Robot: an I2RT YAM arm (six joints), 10 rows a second.
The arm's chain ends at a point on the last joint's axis. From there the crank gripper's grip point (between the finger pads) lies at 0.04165 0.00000 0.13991 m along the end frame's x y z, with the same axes.
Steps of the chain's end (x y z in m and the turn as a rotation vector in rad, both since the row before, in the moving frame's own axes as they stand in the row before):
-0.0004 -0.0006 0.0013 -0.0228 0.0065 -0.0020
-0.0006 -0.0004 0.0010 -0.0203 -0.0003 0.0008
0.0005 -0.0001 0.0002 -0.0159 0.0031 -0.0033
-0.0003 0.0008 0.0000 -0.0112 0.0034 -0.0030
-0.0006 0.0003 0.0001 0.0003 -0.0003 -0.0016
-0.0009 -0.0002 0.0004 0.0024 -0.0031 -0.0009
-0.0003 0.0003 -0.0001 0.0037 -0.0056 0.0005
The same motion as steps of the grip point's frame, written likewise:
0.0005 0.0025 0.0010 -0.0228 0.0065 -0.0020
-0.0006 0.0025 0.0010 -0.0203 -0.0003 0.0008
0.0009 0.0020 0.0001 -0.0159 0.0031 -0.0033
0.0002 0.0022 -0.0002 -0.0112 0.0034 -0.0030
-0.0006 0.0002 0.0001 0.0003 -0.0003 -0.0016
-0.0013 -0.0006 0.0005 0.0024 -0.0031 -0.0009
-0.0011 -0.0002 0.0001 0.0037 -0.0056 0.0005

